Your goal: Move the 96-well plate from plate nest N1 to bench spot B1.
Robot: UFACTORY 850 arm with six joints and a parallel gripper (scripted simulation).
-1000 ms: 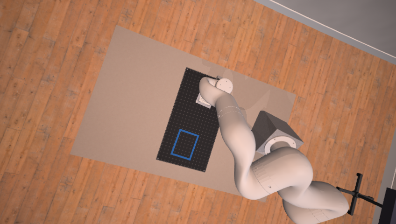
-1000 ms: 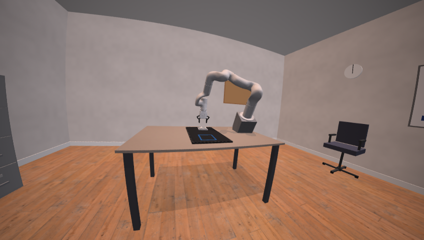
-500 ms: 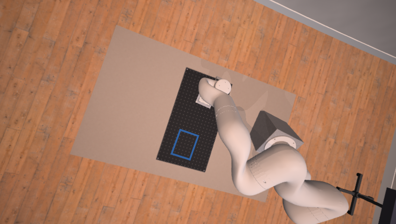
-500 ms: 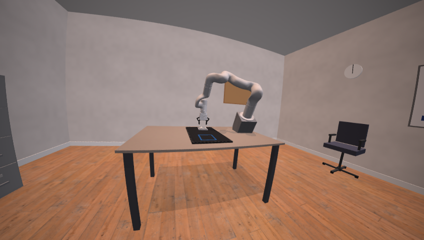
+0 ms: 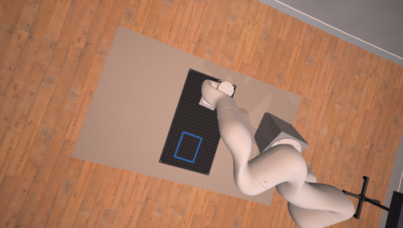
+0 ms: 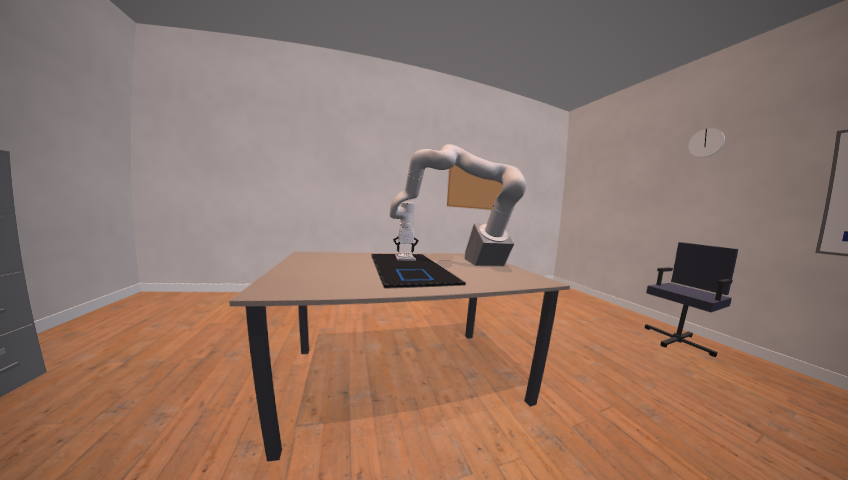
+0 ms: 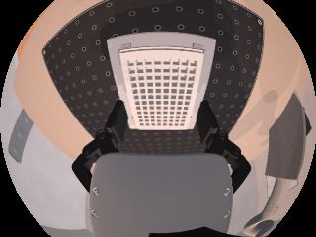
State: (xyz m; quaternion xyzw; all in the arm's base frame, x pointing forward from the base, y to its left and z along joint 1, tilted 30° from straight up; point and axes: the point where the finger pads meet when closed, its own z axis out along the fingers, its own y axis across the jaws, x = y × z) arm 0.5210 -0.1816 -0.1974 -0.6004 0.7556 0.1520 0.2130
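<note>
The white 96-well plate is 30 mm below my hand.
</note>
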